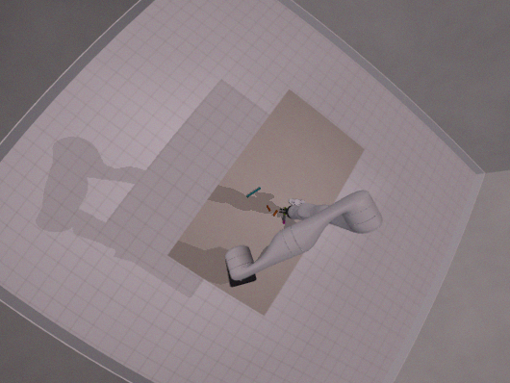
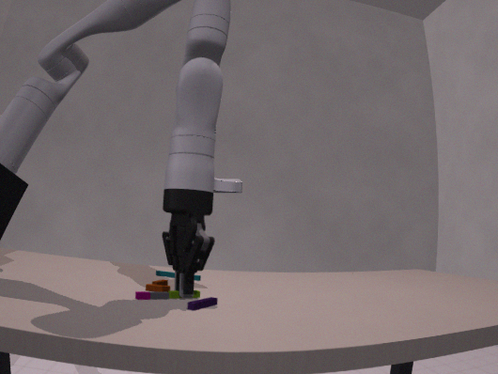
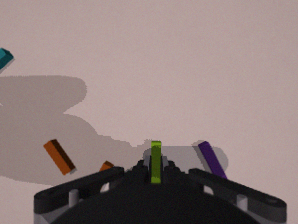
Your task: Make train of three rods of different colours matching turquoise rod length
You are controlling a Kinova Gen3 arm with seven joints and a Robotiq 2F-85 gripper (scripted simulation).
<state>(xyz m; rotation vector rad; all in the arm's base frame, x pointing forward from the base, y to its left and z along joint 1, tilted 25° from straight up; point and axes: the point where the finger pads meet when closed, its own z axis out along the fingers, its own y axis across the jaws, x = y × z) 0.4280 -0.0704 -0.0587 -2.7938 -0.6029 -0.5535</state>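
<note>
My hand is 2 cm above the lime rod. From my hand the other things lie so: grey rod: 4 cm behind, 2 cm to the right, 2 cm below; purple rod: 6 cm to the right, 3 cm ahead, 2 cm below; magenta rod: 6 cm behind, 3 cm to the right, 2 cm below.
</note>
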